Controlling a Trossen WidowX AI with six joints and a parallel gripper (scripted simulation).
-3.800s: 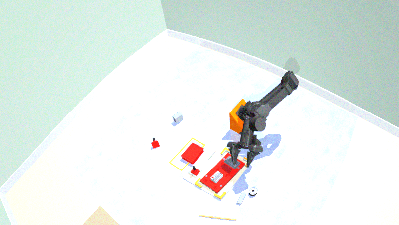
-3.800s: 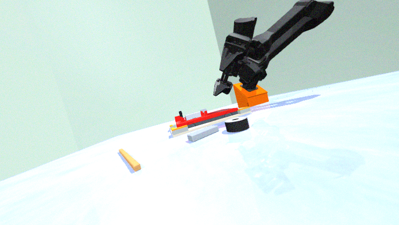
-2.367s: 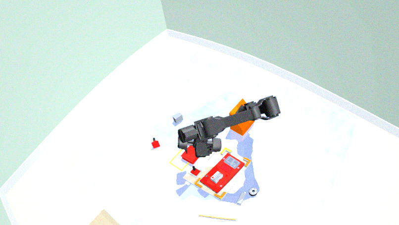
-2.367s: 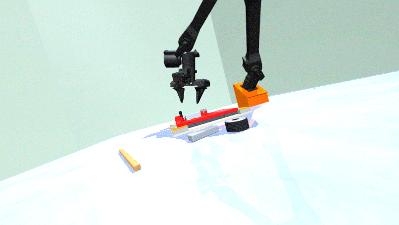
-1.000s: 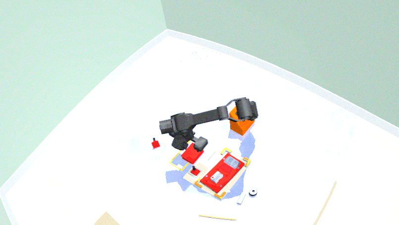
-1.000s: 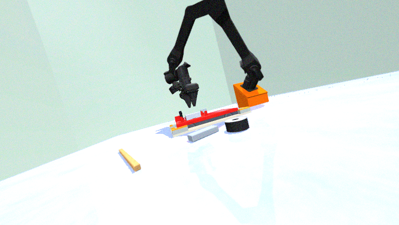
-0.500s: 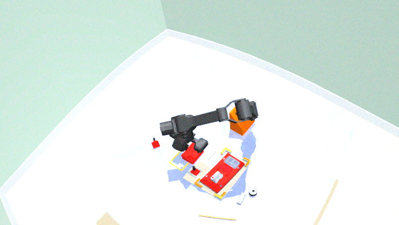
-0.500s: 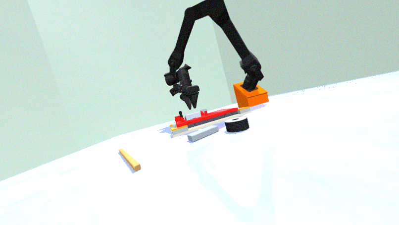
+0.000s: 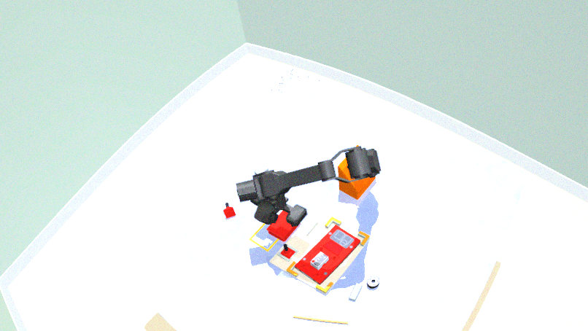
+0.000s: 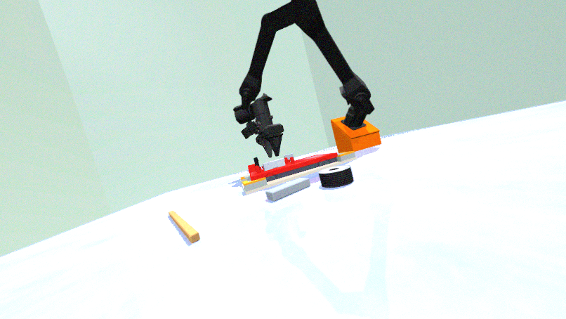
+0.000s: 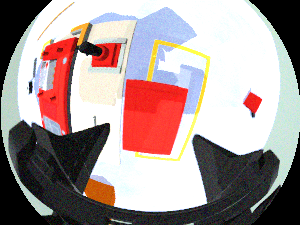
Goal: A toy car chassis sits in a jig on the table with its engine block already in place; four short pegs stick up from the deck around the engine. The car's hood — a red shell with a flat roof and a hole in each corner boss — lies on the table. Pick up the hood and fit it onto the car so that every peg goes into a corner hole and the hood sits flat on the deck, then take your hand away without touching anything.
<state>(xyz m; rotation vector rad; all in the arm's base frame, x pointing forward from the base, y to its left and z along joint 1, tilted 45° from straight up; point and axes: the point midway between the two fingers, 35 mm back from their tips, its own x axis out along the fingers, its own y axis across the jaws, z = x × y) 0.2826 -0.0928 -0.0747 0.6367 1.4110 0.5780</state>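
Now: the red hood 30 mm below my gripper tip. Round my gripper tip: black wheel (380 mm to the left, 40 mm below, 40 mm ahead); then wooden stick (310 mm to the left, 230 mm ahead, 40 mm below); then grey engine block (190 mm to the left, 60 mm ahead, 20 mm below).
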